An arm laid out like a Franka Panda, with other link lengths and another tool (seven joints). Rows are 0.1 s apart.
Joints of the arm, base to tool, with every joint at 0 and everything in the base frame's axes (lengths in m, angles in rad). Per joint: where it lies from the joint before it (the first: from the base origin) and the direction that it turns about. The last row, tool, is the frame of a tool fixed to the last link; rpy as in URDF.
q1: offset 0 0 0.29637 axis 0 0 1
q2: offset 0 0 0 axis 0 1 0
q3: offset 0 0 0.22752 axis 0 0 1
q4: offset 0.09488 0 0 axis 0 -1 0
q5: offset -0.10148 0 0.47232 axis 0 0 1
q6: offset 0 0 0 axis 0 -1 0
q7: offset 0.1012 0 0 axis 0 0 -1
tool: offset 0.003 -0.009 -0.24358 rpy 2.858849 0 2.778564
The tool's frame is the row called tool.
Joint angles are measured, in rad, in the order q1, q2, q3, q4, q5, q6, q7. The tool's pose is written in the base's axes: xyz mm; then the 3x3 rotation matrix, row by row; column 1 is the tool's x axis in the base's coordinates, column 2 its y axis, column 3 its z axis. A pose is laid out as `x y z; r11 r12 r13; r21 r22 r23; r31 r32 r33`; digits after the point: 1 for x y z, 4 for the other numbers.
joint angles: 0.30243, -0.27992, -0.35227, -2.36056, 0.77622, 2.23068, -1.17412
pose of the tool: 654.7 71.8 203.8; -0.8830 -0.4439 0.1522; -0.1472 0.5700 0.8083; -0.4456 0.6914 -0.5687
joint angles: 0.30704, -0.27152, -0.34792, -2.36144, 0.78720, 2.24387, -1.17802
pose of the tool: 656.0 75.8 199.8; -0.8825 -0.4439 0.1556; -0.1450 0.5713 0.8078; -0.4474 0.6903 -0.5685
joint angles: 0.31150, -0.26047, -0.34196, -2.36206, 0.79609, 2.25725, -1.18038
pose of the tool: 656.8 80.3 194.0; -0.8831 -0.4424 0.1562; -0.1450 0.5740 0.8059; -0.4462 0.6891 -0.5711
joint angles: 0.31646, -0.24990, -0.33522, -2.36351, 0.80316, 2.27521, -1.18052
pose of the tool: 658.0 84.7 188.2; -0.8835 -0.4403 0.1596; -0.1440 0.5798 0.8020; -0.4457 0.6856 -0.5757
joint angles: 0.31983, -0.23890, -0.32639, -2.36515, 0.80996, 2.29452, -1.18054
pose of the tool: 659.1 89.0 182.1; -0.8839 -0.4383 0.1635; -0.1434 0.5866 0.7971; -0.4452 0.6811 -0.5813
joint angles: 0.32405, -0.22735, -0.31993, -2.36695, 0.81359, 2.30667, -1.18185
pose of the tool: 658.6 93.4 174.8; -0.8853 -0.4366 0.1600; -0.1480 0.5907 0.7932; -0.4408 0.6786 -0.5876
